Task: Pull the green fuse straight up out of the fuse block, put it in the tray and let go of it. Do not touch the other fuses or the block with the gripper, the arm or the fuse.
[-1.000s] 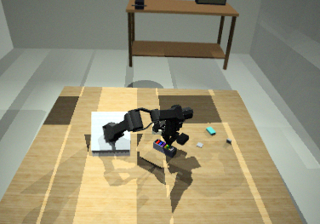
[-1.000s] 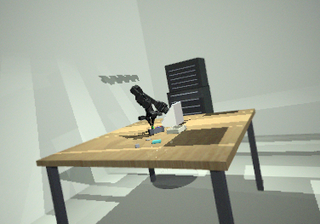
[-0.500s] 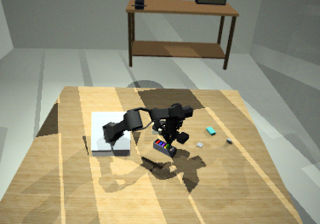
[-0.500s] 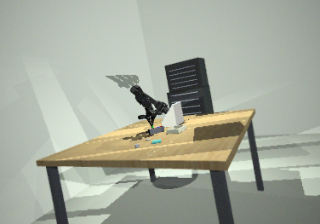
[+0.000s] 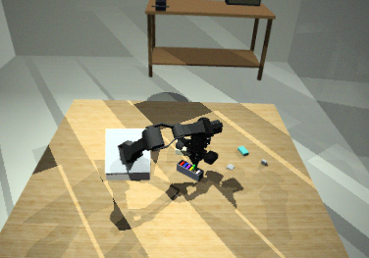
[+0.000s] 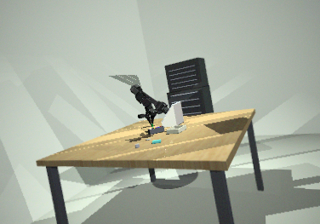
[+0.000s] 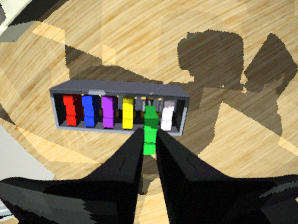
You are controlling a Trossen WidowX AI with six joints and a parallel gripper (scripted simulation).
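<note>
Right now the cream tray is 4 cm behind my gripper tip, 19 cm to the left of it and 7 cm below it. Also, from my gripper tip: teal piece (24 cm ahead, 20 cm to the left, 6 cm below); green fuse (1 cm below).
</note>
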